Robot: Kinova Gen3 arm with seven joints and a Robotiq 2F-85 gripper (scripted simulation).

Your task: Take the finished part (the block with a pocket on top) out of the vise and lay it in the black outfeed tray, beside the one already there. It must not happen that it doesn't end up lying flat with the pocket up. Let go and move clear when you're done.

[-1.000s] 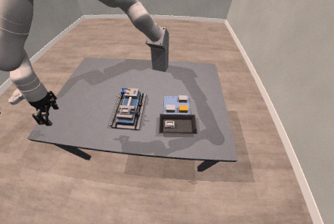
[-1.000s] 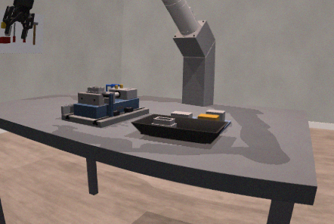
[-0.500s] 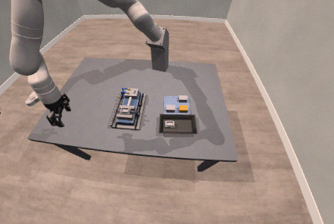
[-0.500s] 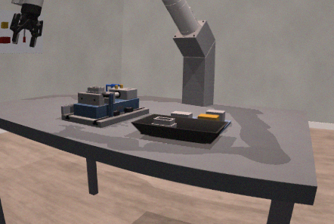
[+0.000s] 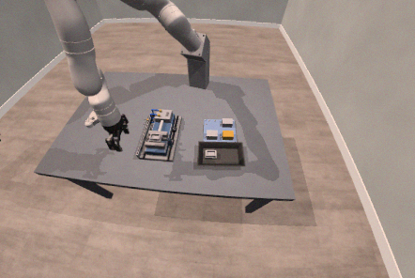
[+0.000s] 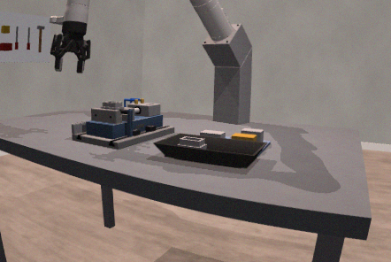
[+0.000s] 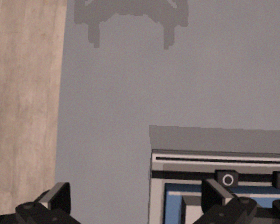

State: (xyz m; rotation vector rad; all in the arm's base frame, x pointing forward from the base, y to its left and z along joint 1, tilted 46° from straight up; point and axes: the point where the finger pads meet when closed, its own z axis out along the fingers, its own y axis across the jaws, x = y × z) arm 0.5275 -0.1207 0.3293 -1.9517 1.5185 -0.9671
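Right now my hand is 19 cm past the white screw rod, 13 cm above it and 6 cm to the right of it. Also, from my hand: blue pallet: 38 cm to the left, 30 cm behind, 21 cm below; orange block: 43 cm to the left, 27 cm behind, 18 cm below; vise: 18 cm behind, 17 cm below, 6 cm to the left.
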